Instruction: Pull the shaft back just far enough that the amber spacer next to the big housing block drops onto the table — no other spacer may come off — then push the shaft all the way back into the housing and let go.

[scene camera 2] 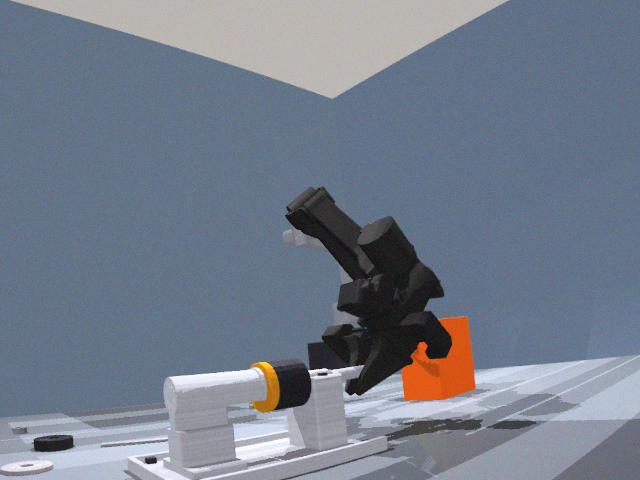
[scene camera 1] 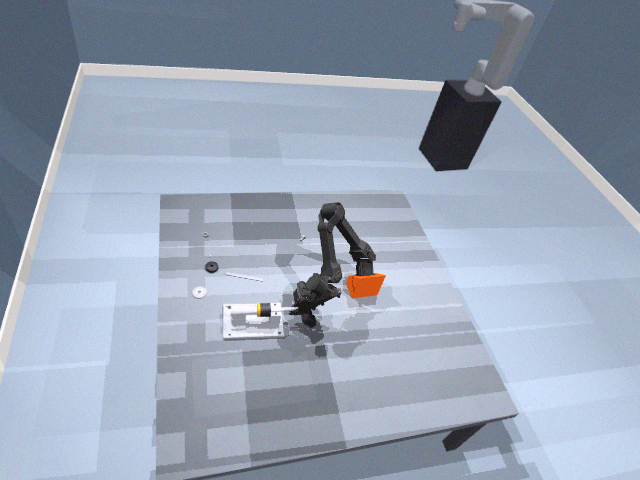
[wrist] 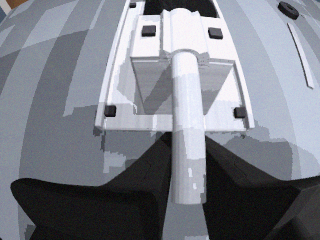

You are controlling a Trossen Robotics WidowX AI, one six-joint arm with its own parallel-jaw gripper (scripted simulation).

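My gripper is in sight, and I can see it in scene camera 1 as well as in the wrist view. I also see a shaft, and with it a housing block.
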